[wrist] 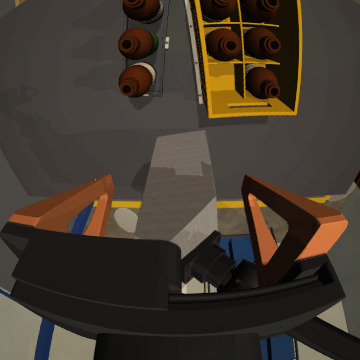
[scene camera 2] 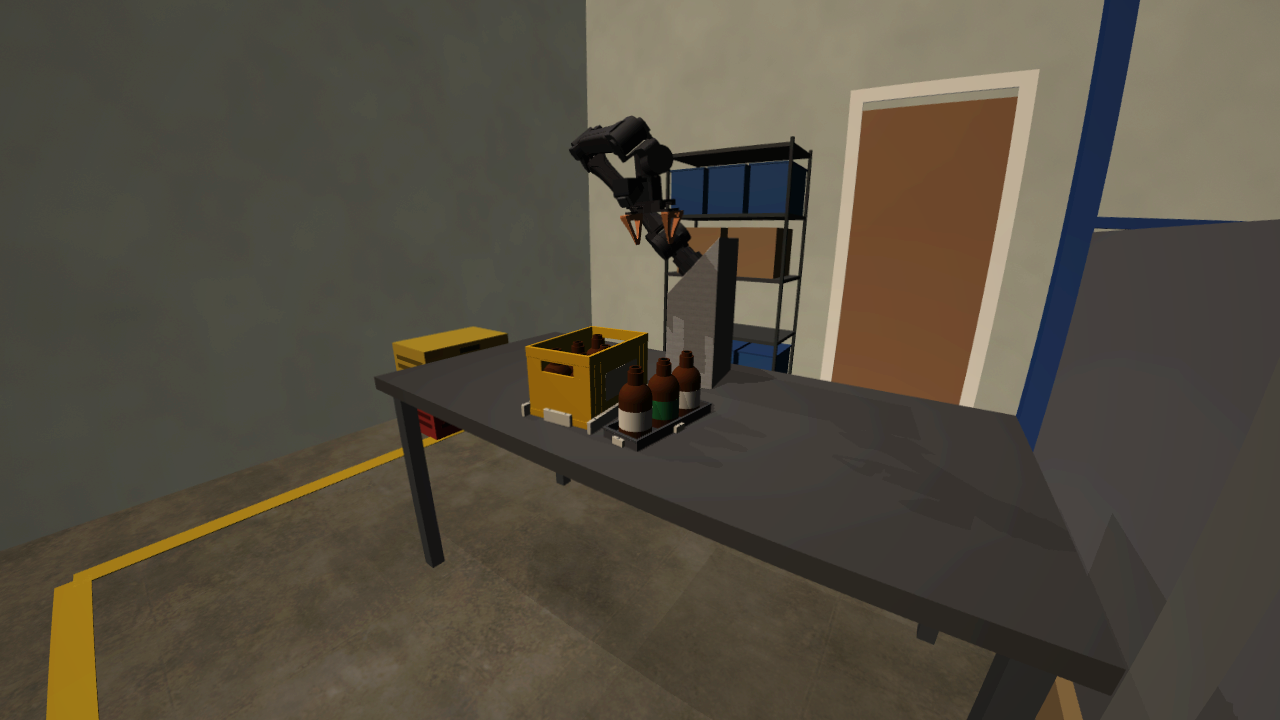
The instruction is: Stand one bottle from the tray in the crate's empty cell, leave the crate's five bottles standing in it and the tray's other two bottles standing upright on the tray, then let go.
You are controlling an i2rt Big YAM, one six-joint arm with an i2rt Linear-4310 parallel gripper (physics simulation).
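Pixels of known places: gripper, fingertip midpoint: (wrist: 177,181) (scene camera 2: 653,244); arm's base at its link origin: (wrist: 197,255) (scene camera 2: 698,272).
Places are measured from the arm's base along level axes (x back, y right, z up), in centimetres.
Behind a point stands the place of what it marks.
Three brown bottles stand upright on the dark tray (scene camera 2: 640,442) {x -53.1, y -15.3, z -30.4 cm} (wrist: 161,80) {x -29.4, y -8.3, z -29.6 cm}: a white-labelled one (scene camera 2: 634,407) {x -51.5, y -12.6, z -23.8 cm} (wrist: 142,8) {x -46.7, y -9.7, z -19.9 cm}, a green-labelled one (scene camera 2: 663,386) {x -42.5, y -14.1, z -21.5 cm} (wrist: 136,44) {x -39.3, y -10.8, z -17.2 cm} in the middle, and a white-labelled one (scene camera 2: 687,377) {x -33.9, y -15.4, z -21.5 cm} (wrist: 135,81) {x -32.0, y -12.0, z -18.1 cm} nearest the arm's pedestal. The yellow crate (scene camera 2: 559,394) {x -53.1, y 7.7, z -25.0 cm} (wrist: 250,115) {x -26.1, y 10.0, z -14.6 cm} stands beside the tray. In the wrist view, bottles stand in its cells, among them a corner bottle (wrist: 262,82) {x -31.8, y 13.3, z -18.8 cm}; the empty cell (wrist: 222,95) {x -26.2, y 6.5, z -26.2 cm} is the corner beside it, on the tray's side, at the pedestal end. My gripper (scene camera 2: 653,242) {x -30.2, y -3.1, z 8.7 cm} (wrist: 177,181) {x -30.2, y -3.1, z 8.7 cm} is open and empty, high above the table, apart from crate and tray.
The arm's grey pedestal (scene camera 2: 693,317) {x -12.6, y -5.3, z -11.5 cm} (wrist: 175,185) {x -12.7, y -4.8, z -9.3 cm} rises at the table's back, close behind the crate and tray. Light brackets (scene camera 2: 556,417) {x -54.3, y 7.9, z -30.4 cm} sit at the crate's foot on the dark table (scene camera 2: 805,465) {x -40.0, y -45.6, z -32.1 cm}. A shelf rack (scene camera 2: 792,154) stands behind the arm.
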